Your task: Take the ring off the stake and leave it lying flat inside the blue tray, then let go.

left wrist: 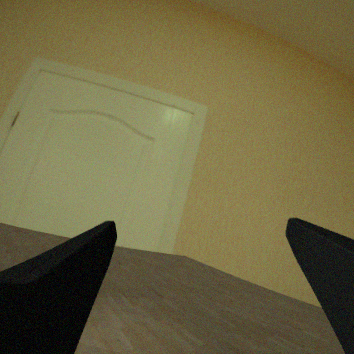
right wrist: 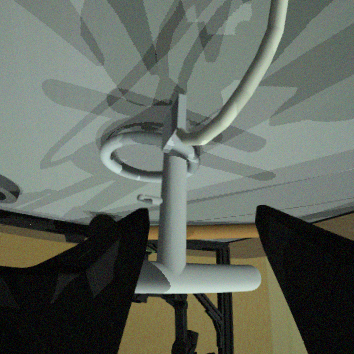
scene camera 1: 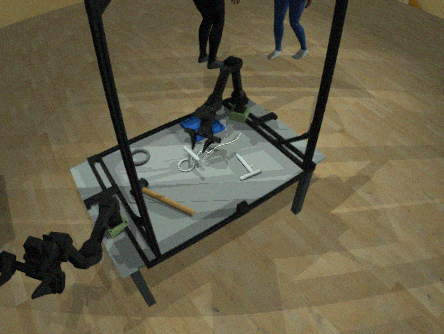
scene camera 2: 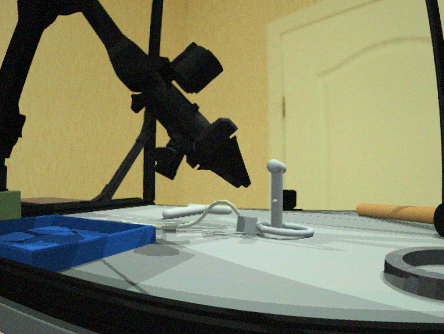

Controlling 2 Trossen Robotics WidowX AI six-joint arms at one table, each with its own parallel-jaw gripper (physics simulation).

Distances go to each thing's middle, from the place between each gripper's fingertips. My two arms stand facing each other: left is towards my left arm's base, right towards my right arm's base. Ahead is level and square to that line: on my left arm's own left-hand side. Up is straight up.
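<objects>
Starting from the wooden-handled hammer (right wrist: 205, 231), I find my left hand 25 cm short of it, 68 cm to the left of it and 50 cm above it. The pale ring (scene camera 2: 246, 224) is 30 cm ahead of my left hand, 94 cm to the right of it and 52 cm below it. As for the blue tray (scene camera 2: 54, 242), that is 44 cm ahead of the same left hand, 123 cm to the right of it and 52 cm below it.
With the pale ring, my right gripper is 20 mm short of it, 50 mm to the right of it and 60 mm above it. The blue tray is 170 mm ahead of my right hand, 240 mm to the right of it and 60 mm below it, whereas the wooden-handled hammer is 20 mm behind my right hand, 320 mm to the left of it and 50 mm below it.
</objects>
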